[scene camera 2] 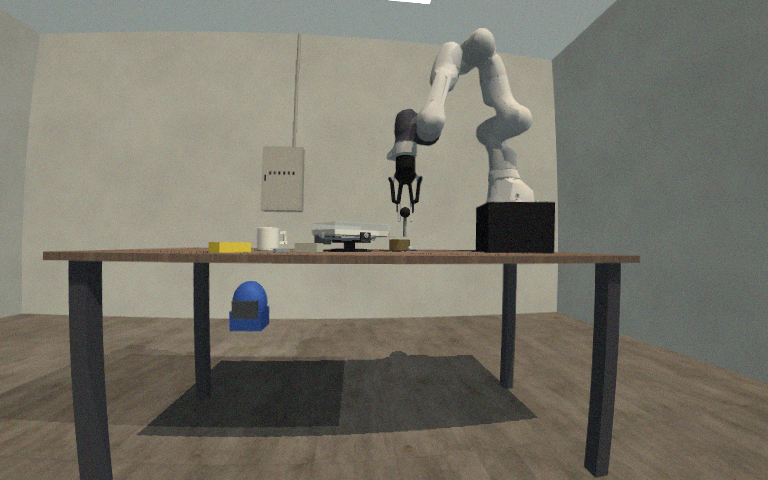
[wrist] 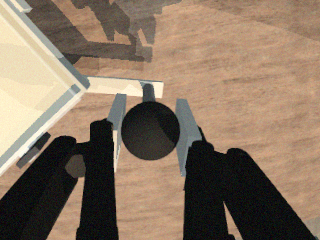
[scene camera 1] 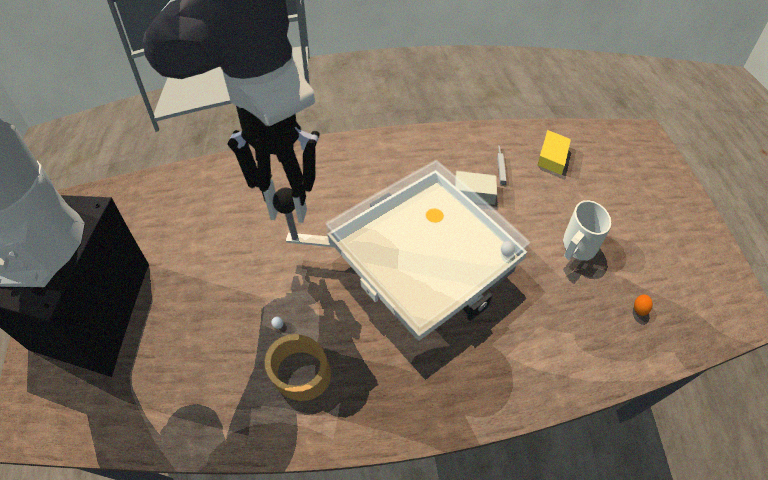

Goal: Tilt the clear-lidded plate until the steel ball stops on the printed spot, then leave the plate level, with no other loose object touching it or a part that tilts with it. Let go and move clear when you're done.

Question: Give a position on a clear-lidded plate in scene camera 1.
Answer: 427, 245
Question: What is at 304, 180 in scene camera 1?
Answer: My gripper.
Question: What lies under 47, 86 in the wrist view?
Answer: A clear-lidded plate.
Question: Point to a beige block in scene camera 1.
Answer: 484, 185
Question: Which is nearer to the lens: the white mug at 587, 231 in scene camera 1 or the yellow block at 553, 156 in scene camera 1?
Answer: The white mug.
